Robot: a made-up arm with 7 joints. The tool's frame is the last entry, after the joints.
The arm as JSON. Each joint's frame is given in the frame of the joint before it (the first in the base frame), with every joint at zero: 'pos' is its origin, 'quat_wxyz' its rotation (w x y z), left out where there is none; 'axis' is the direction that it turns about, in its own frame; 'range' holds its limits. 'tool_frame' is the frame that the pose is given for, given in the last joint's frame.
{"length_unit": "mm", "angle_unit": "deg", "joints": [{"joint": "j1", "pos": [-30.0, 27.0, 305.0], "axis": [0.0, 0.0, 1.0], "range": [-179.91, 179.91]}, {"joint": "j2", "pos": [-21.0, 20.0, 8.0], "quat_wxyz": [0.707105, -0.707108, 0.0, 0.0], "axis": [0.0, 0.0, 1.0], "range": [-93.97, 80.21]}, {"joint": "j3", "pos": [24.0, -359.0, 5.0], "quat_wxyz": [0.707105, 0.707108, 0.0, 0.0], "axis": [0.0, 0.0, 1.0], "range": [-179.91, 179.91]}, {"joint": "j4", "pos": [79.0, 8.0, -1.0], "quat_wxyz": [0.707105, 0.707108, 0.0, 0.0], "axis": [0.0, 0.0, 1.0], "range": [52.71, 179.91]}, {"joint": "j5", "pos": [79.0, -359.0, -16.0], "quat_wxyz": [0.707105, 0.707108, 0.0, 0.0], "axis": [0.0, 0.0, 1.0], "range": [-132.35, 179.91]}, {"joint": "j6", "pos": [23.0, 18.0, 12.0], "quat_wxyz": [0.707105, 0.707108, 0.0, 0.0], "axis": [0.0, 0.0, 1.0], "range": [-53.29, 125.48]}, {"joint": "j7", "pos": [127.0, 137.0, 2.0], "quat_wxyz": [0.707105, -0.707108, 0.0, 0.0], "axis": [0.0, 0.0, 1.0], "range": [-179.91, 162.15]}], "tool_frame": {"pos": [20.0, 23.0, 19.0], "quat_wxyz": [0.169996, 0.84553, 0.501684, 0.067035]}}
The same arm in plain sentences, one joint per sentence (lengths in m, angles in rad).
The arm has seven revolute joints in a row. What follows holds with every joint at zero, and every direction is one of the base frame's. The first joint is mounted 0.03 m along -x and 0.027 m along +y and 0.305 m along +z from the base frame's origin and turns about +z, from -3.14 to 3.14 rad. The second joint is mounted 0.021 m along -x and 0.02 m along +y and 0.008 m along +z from the first joint and turns about +y, from -1.6401 to 1.3999 rad. The third joint is mounted 0.024 m along +x and 0.005 m along +y and 0.359 m along +z from the second joint and turns about +z, from -3.14 to 3.14 rad. The fourth joint is mounted 0.079 m along +x and 0.008 m along +y and 0.001 m along -z from the third joint and turns about -y, from 0.92 to 3.14 rad. The fifth joint is mounted 0.079 m along +x and 0.016 m along +y and 0.359 m along -z from the fourth joint and turns about -z, from -2.3099 to 3.14 rad. The sixth joint is mounted 0.023 m along +x and 0.018 m along -y and 0.012 m along -z from the fifth joint and turns about +y, from -0.9301 to 2.19 rad. The seventh joint is mounted 0.127 m along +x and 0.002 m along +y and 0.137 m along -z from the sixth joint and turns about -z, from -3.14 to 2.8301 rad. The tool frame, which is the frame that the pose is given for, is mounted 0.02 m along +x and 0.023 m along -y and 0.019 m along -z from the seventh joint; its axes are the base frame's turned by roll -0.3632, pitch -0.0572 and yaw -1.0605 rad (as in URDF: about the fixed x, then y, then z).
